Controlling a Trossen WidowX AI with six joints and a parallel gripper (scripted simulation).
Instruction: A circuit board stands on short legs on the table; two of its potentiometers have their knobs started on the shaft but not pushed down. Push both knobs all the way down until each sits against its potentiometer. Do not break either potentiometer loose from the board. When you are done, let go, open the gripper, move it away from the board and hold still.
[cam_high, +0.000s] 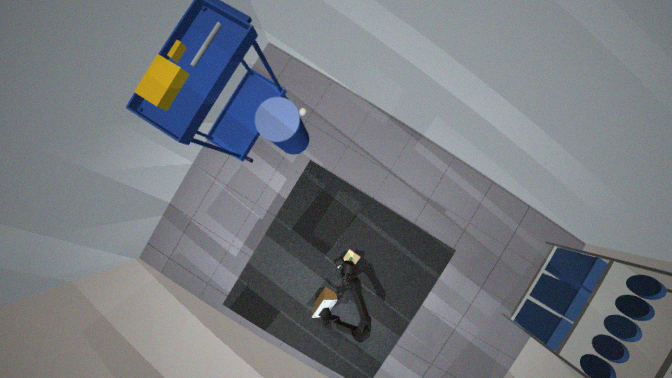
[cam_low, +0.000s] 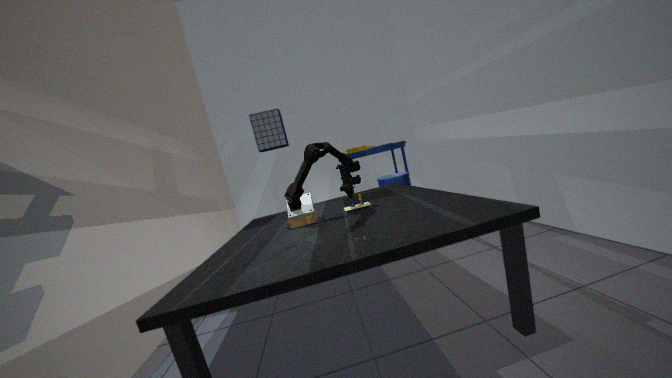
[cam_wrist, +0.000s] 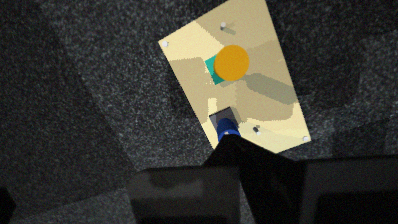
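My gripper tip is 10 mm above the blue knob. Also, from my gripper tip: orange knob (50 mm ahead, 20 mm to the right).
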